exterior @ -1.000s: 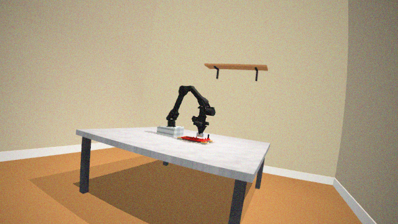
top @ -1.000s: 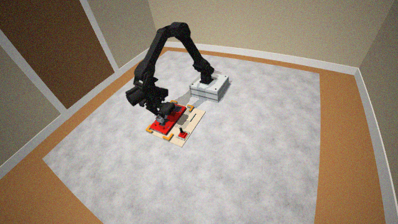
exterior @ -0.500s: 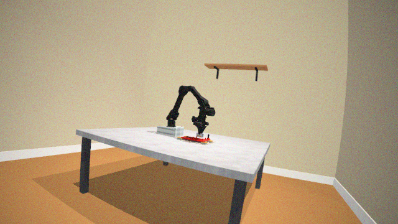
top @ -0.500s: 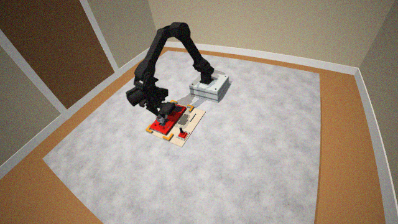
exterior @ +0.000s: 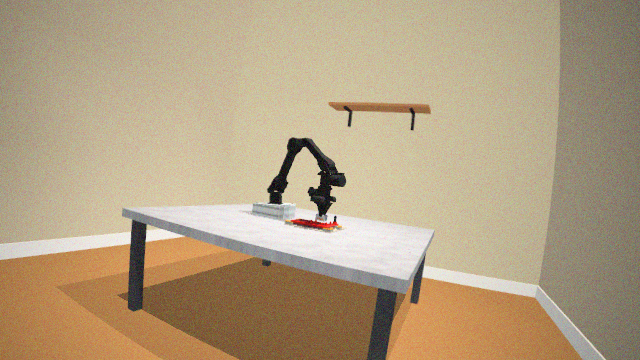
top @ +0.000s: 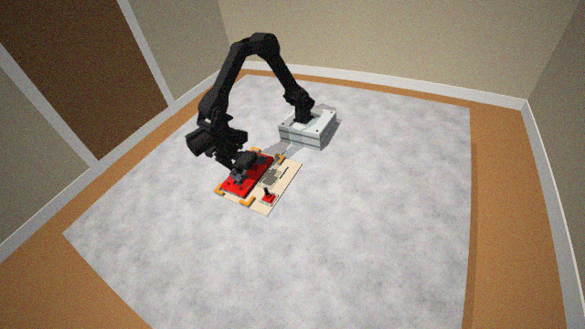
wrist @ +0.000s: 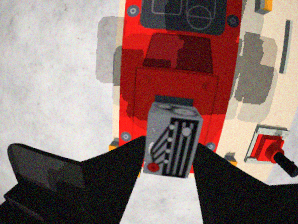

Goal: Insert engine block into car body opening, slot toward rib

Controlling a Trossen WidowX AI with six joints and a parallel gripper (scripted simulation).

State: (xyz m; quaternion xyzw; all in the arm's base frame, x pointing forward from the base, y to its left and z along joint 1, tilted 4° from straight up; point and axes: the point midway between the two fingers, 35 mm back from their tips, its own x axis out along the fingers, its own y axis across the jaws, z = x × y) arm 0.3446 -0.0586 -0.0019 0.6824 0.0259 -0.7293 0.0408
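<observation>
Now: the grey engine block 1 cm below my gripper tip. Round my gripper tip: tan base plate: 5 cm below, 4 cm behind, 3 cm to the left.
</observation>
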